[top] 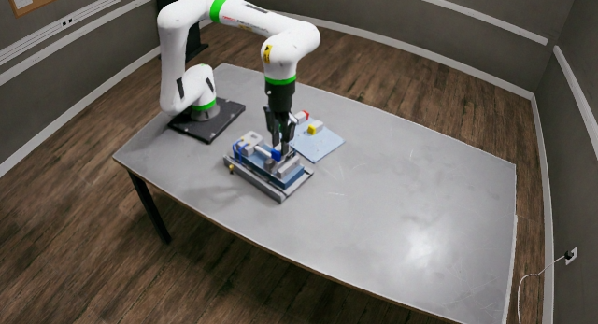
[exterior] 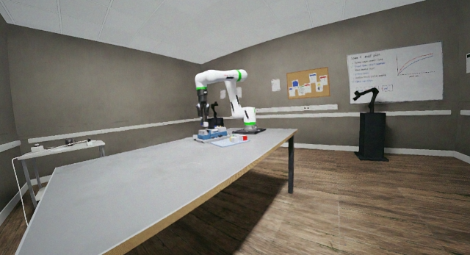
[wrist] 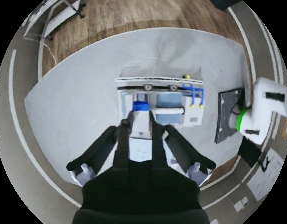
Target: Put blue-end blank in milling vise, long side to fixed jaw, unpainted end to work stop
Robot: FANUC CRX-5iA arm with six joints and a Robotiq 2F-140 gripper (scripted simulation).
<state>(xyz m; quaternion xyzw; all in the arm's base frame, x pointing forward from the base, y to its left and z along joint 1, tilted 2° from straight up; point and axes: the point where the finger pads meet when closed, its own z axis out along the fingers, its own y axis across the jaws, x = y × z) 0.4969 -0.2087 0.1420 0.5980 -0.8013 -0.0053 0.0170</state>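
My gripper is now 3 cm short of the plain end block and 10 cm above it. From my hand the other things lie so: yellow-ended blank: 2 cm ahead, 30 cm to the left, 15 cm below; then red-ended blank: 6 cm behind, 34 cm to the left, 15 cm below; then light blue plate: 1 cm ahead, 26 cm to the left, 17 cm below.
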